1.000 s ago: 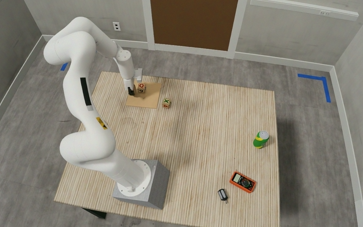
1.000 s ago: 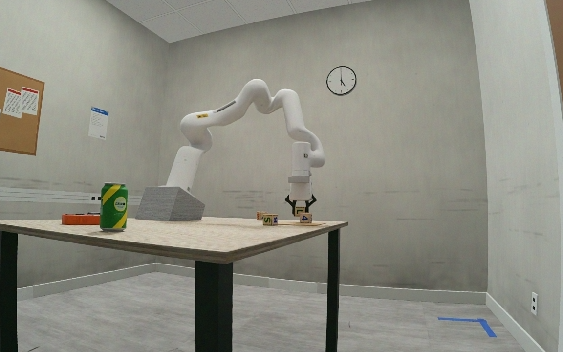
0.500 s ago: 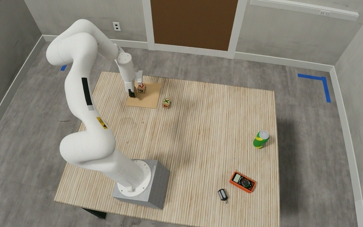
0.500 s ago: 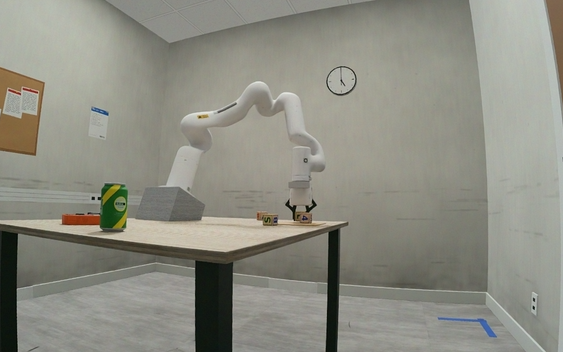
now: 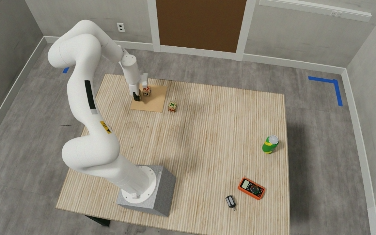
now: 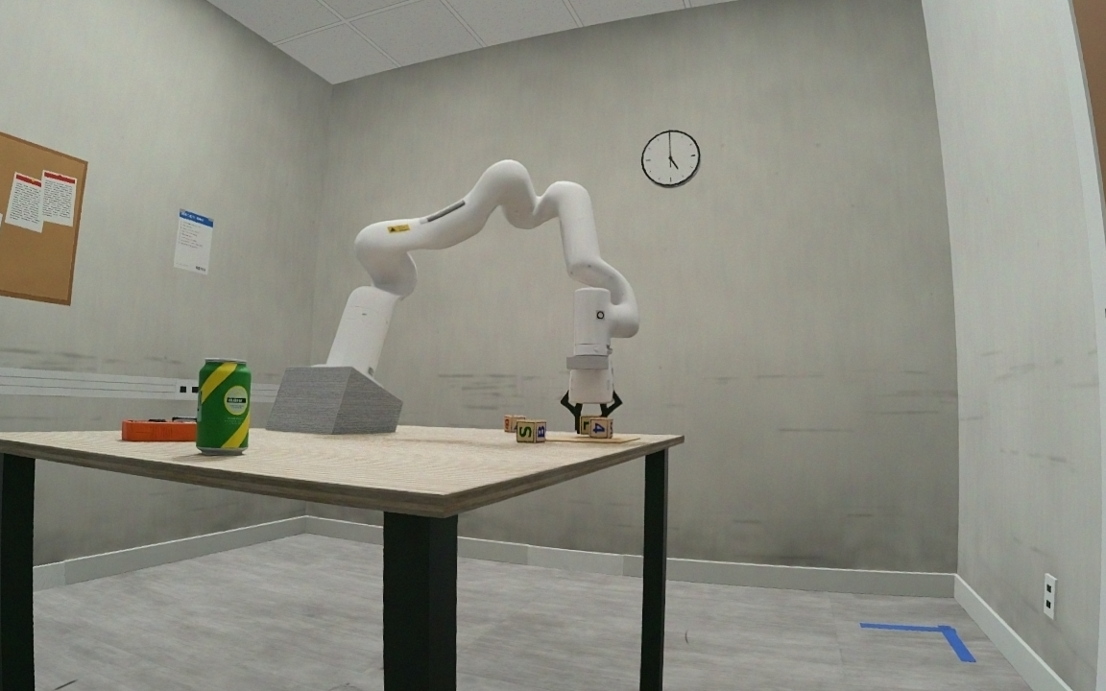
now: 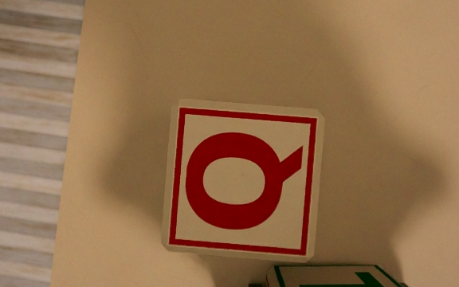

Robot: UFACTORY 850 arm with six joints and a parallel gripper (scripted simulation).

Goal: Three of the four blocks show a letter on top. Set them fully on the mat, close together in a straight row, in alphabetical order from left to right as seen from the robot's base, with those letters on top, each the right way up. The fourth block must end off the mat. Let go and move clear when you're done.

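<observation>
Now: hand right at the G block. Round my hand: tan mat (7 cm to the right, 3 cm below); then Q block (3 cm ahead, 6 cm to the right); then X block (9 cm behind, 22 cm to the right, 1 cm below).
</observation>
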